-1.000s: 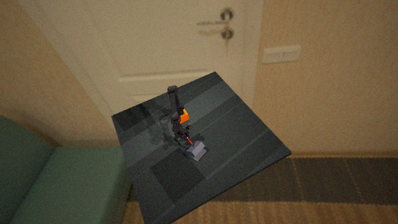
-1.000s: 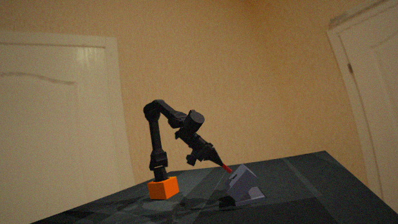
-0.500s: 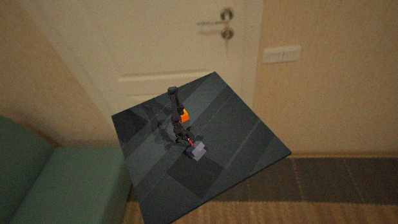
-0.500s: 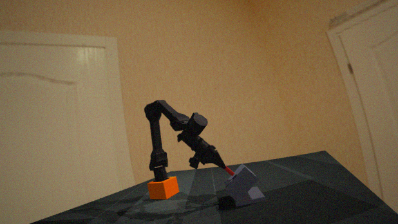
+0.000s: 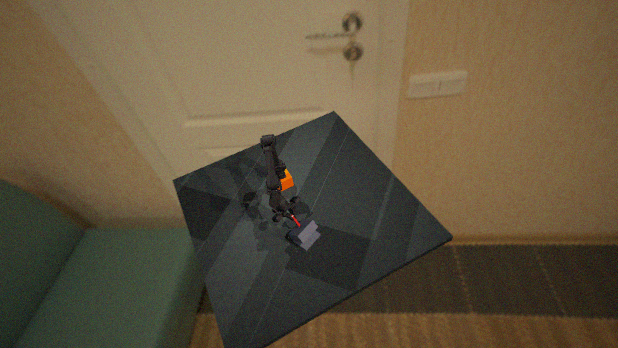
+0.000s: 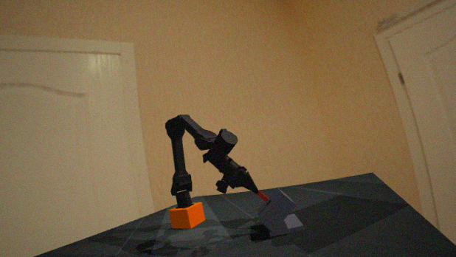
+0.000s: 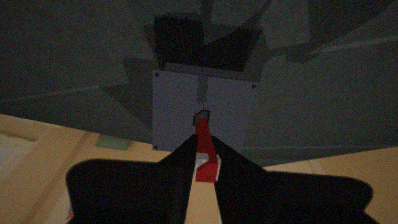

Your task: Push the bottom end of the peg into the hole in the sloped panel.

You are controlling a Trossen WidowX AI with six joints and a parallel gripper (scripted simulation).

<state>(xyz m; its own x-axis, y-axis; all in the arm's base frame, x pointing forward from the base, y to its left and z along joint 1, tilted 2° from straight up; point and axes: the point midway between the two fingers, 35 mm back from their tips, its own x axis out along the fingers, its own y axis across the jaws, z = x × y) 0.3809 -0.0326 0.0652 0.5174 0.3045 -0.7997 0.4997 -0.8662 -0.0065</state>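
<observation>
The grey sloped panel is 40 mm ahead of my gripper tip, 20 mm to the left of it and 60 mm below it. From my gripper tip the other things lie so: red peg: 10 mm behind, 10 mm above.
</observation>
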